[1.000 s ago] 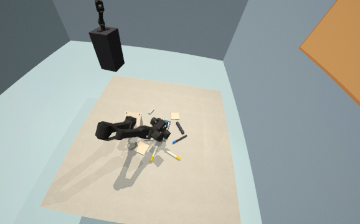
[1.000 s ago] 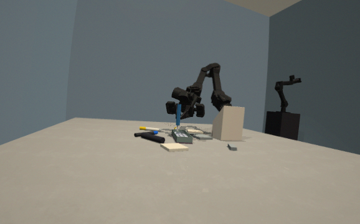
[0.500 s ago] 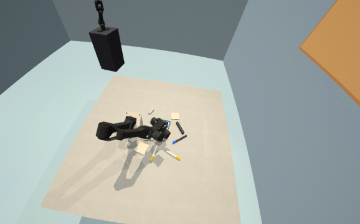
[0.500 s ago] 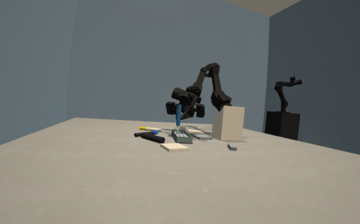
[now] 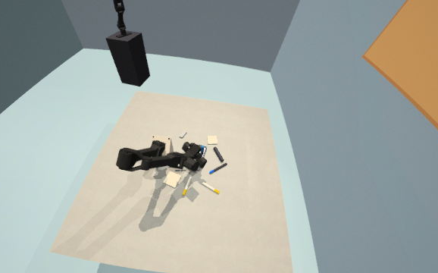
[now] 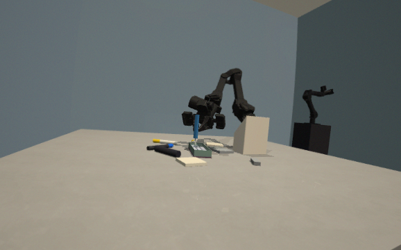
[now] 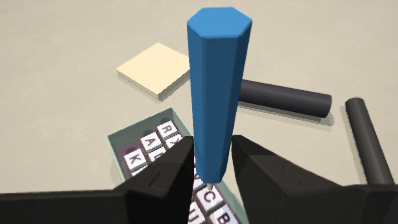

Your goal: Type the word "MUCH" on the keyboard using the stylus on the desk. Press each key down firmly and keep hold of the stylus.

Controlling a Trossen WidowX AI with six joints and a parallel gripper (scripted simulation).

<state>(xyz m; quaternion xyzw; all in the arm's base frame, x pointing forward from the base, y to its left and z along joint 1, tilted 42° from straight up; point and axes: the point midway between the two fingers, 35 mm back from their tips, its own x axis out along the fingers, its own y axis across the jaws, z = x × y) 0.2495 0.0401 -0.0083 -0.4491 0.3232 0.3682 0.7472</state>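
Now: the black pen 11 cm ahead of my gripper tip, 8 cm below it and 7 cm to the right of it. From my gripper tip the other things lie so: black cylinder (11 cm ahead, 8 cm below, 6 cm to the left); notepad (17 cm to the left, 8 cm below, 4 cm ahead); blue hexagonal stylus (2 cm below).
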